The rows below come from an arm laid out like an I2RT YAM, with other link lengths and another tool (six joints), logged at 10 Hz.
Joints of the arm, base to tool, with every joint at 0 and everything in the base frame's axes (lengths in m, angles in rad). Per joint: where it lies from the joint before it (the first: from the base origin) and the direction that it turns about. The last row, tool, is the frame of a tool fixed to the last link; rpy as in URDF.
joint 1: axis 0 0 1 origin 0.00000 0.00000 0.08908
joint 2: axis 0 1 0 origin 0.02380 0.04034 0.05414
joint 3: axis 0 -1 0 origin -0.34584 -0.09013 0.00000
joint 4: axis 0 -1 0 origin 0.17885 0.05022 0.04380
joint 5: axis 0 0 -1 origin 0.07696 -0.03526 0.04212
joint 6: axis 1 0 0 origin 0.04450 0.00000 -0.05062
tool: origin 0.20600 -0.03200 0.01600 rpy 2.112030 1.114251 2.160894
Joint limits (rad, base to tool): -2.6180..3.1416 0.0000..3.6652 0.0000..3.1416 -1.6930..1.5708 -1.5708..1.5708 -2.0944..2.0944
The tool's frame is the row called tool.
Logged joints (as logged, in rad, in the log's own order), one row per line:
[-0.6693 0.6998 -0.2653 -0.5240 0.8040 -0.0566]
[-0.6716 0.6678 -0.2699 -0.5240 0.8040 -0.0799]
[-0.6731 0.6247 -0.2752 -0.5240 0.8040 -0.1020]
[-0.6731 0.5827 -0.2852 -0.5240 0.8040 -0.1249]
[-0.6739 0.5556 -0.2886 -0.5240 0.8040 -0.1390]
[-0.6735 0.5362 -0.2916 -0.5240 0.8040 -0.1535]
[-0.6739 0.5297 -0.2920 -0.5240 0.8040 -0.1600]
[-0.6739 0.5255 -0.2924 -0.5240 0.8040 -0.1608]
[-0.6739 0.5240 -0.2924 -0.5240 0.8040 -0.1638]
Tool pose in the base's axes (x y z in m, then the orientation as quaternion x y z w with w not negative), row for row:
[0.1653 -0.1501 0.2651 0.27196 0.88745 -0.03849 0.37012]
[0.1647 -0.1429 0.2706 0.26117 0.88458 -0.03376 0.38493]
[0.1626 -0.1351 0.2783 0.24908 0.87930 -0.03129 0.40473]
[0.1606 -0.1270 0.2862 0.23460 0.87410 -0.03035 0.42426]
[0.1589 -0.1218 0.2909 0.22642 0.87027 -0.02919 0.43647]
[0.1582 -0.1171 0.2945 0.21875 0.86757 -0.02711 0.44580]
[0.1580 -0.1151 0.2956 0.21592 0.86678 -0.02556 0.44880]
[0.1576 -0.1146 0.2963 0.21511 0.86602 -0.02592 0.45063]
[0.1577 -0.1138 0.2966 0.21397 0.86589 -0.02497 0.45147]
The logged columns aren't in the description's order. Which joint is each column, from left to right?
Columns, left to right: joint 4, joint 2, joint 6, joint 1, joint 3, joint 5.
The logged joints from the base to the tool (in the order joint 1, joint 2, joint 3, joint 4, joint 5, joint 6), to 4 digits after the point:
[-0.5240 0.6998 0.8040 -0.6693 -0.0566 -0.2653]
[-0.5240 0.6678 0.8040 -0.6716 -0.0799 -0.2699]
[-0.5240 0.6247 0.8040 -0.6731 -0.1020 -0.2752]
[-0.5240 0.5827 0.8040 -0.6731 -0.1249 -0.2852]
[-0.5240 0.5556 0.8040 -0.6739 -0.1390 -0.2886]
[-0.5240 0.5362 0.8040 -0.6735 -0.1535 -0.2916]
[-0.5240 0.5297 0.8040 -0.6739 -0.1600 -0.2920]
[-0.5240 0.5255 0.8040 -0.6739 -0.1608 -0.2924]
[-0.5240 0.5240 0.8040 -0.6739 -0.1638 -0.2924]

